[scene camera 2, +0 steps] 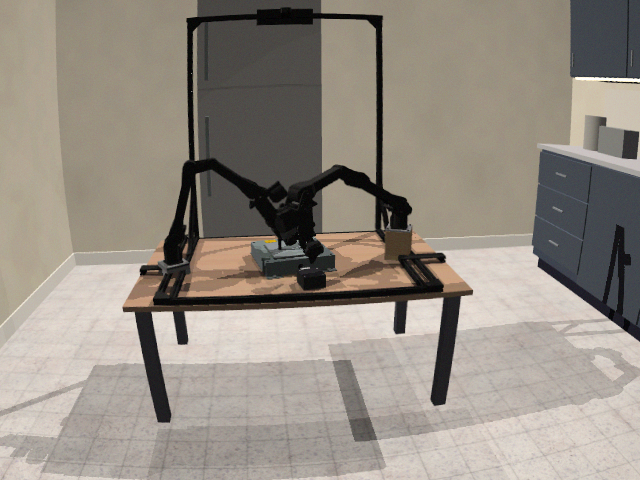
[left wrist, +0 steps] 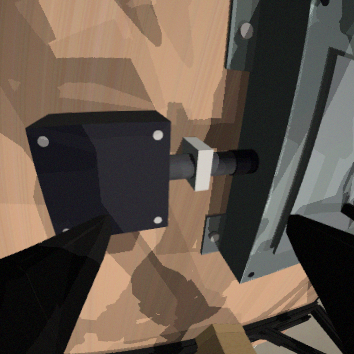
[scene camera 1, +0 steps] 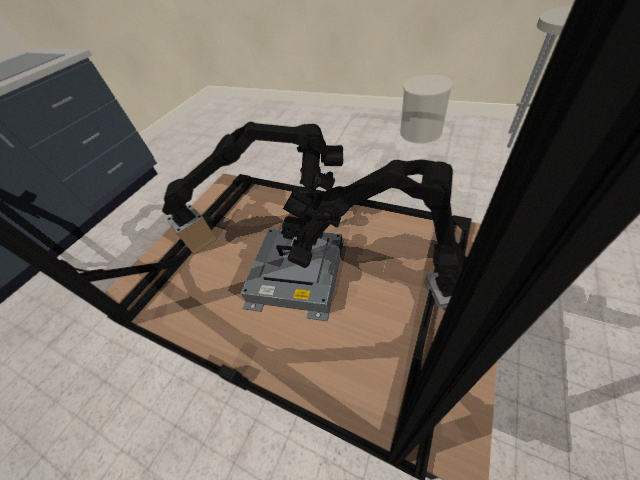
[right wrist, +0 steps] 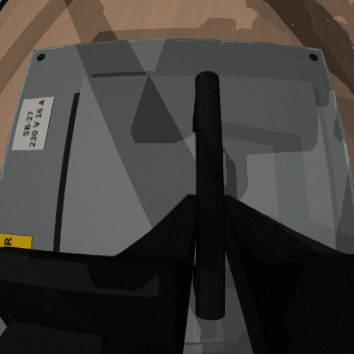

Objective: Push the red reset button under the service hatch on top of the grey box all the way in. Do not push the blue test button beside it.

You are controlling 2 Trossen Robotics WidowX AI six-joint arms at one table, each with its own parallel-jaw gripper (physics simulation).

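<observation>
The grey box (scene camera 1: 325, 284) (scene camera 2: 273, 266) (left wrist: 265, 100) (right wrist: 115, 62) stands on the table. Its service hatch (scene camera 1: 299, 273) (right wrist: 105, 200) lies flat over its top, with a dark slot along one edge. The hatch's black bar handle (scene camera 1: 282, 250) (right wrist: 207, 100) stands up from it. My right gripper (right wrist: 206, 203) is shut on this handle, low over the hatch. My left gripper (left wrist: 199, 223) is open, above a black block (scene camera 2: 311, 279) (left wrist: 130, 170), whose grey rod with a white tab (left wrist: 203, 170) meets the box's side. The red reset button and blue test button do not show.
A tan block (scene camera 1: 199, 235) (scene camera 2: 398, 244) (left wrist: 225, 337) is at my left arm's base. Black rails (scene camera 1: 310, 413) (scene camera 2: 232, 298) edge the wooden table (scene camera 1: 341, 356) (scene camera 2: 217, 285). Both forearms come close together above the grey box. A thick black frame post (scene camera 1: 522, 217) stands at the right in scene camera 1.
</observation>
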